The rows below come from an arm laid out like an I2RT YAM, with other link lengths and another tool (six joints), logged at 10 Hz.
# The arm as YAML. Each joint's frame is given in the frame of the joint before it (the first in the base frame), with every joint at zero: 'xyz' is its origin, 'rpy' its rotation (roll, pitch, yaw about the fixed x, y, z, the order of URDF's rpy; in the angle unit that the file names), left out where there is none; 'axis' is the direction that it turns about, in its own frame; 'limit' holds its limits. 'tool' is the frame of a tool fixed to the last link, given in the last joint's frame.
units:
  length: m
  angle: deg
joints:
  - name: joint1
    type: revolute
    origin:
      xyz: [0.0, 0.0, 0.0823]
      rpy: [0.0, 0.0, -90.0]
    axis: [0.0, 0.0, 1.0]
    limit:
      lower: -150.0
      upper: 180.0
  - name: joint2
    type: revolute
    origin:
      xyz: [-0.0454, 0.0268, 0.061]
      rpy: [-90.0, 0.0, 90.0]
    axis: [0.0, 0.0, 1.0]
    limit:
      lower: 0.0
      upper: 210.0
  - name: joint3
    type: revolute
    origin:
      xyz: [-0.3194, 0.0, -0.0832]
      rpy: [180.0, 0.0, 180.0]
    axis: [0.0, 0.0, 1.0]
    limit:
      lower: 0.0
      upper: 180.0
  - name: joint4
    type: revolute
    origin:
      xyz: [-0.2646, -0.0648, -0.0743]
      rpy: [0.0, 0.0, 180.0]
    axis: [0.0, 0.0, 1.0]
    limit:
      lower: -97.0
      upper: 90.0
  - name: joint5
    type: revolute
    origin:
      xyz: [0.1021, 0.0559, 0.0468]
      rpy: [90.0, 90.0, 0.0]
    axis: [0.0, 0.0, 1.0]
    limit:
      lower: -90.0
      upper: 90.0
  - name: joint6
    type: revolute
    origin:
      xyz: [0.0, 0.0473, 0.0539]
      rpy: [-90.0, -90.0, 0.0]
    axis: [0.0, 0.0, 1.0]
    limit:
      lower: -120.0
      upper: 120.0
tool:
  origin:
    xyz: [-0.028, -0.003, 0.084]
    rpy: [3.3, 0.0, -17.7]
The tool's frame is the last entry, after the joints.
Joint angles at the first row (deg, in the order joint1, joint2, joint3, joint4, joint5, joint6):
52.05, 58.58, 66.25, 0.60, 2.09, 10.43
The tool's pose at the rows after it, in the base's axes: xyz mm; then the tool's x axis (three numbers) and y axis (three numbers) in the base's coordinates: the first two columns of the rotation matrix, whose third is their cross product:
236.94, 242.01, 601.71, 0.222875, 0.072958, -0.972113, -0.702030, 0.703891, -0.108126
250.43, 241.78, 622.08, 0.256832, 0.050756, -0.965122, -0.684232, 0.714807, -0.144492
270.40, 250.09, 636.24, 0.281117, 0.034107, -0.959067, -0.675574, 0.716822, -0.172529
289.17, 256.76, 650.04, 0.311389, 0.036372, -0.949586, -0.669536, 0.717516, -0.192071
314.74, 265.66, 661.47, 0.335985, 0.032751, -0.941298, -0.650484, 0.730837, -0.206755
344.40, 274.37, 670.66, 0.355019, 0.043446, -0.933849, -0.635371, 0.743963, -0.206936
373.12, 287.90, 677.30, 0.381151, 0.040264, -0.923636, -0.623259, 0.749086, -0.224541
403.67, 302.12, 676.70, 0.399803, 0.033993, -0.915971, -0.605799, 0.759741, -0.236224
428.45, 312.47, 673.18, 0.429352, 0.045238, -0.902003, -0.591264, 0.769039, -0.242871
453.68, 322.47, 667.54, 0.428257, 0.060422, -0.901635, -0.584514, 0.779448, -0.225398
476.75, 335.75, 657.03, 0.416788, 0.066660, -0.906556, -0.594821, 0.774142, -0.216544
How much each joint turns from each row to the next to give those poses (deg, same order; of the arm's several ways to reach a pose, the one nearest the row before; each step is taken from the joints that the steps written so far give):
-3.82, 1.01, 2.83, 1.54, -3.43, 0.51
-2.52, 3.03, 5.35, -1.83, -1.84, -1.79
-2.16, 4.39, 4.96, -0.27, -2.08, -1.22
-1.98, 4.03, 4.15, 1.24, -2.17, -0.65
-1.73, 4.99, 4.83, 1.28, -0.81, -0.65
-1.87, 5.47, 4.89, 2.11, -0.96, 0.32
-1.15, 5.91, 5.74, 1.31, -0.94, -0.74
-0.84, 5.90, 5.10, 1.59, -0.06, -0.67
-0.76, 4.73, 2.86, 3.90, -0.33, -0.21
-0.52, 4.77, 3.93, 1.62, 0.38, 1.00
-0.33, 4.64, 4.10, 0.20, -0.65, 0.79

